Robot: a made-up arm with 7 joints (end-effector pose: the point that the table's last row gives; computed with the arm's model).
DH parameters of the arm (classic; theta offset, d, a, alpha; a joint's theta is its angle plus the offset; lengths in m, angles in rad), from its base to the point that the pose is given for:
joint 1: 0 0.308 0 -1.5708
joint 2: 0 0 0 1.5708
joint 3: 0 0.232 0.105 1.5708
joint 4: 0 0 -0.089 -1.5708
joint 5: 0 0.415 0 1.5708
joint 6: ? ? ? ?
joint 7: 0 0 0 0
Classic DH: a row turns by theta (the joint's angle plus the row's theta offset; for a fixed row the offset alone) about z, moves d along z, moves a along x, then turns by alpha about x.
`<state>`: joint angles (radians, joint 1 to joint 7).
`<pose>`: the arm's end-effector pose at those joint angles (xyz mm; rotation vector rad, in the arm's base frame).
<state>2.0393 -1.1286 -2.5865 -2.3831 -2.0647 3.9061 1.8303</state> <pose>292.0 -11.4 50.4 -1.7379 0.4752 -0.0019</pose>
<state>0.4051 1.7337 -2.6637 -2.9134 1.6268 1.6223 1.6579</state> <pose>-129.5 -204.5 619.8 0.9645 1.8930 -1.0165</pose>
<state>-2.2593 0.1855 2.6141 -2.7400 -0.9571 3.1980 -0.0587</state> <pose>352.3 221.0 292.4 2.2824 1.8512 0.9207</pose>
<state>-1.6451 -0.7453 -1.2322 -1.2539 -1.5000 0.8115 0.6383</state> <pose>-513.8 267.9 727.4 1.5194 2.4523 0.9482</pose>
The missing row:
joint 6: 0 0 0.098 1.5708
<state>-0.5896 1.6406 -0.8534 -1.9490 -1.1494 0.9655 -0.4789</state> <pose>-194.4 -445.1 -48.4 -0.0440 0.0256 3.0934</pose>
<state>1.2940 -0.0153 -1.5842 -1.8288 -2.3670 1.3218 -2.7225</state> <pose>593.4 -198.1 512.2 -0.3834 -1.0794 2.8498</pose>
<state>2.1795 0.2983 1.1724 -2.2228 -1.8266 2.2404 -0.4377</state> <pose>-511.2 -178.0 254.7 -2.1968 1.5195 1.5723</pose>
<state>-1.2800 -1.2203 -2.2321 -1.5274 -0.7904 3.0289 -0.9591</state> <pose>-572.8 324.1 197.2 0.7210 -2.1757 -0.3055</pose>
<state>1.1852 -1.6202 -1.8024 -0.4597 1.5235 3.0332 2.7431</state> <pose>-74.7 -668.0 132.9 1.5224 -0.6886 0.7913</pose>
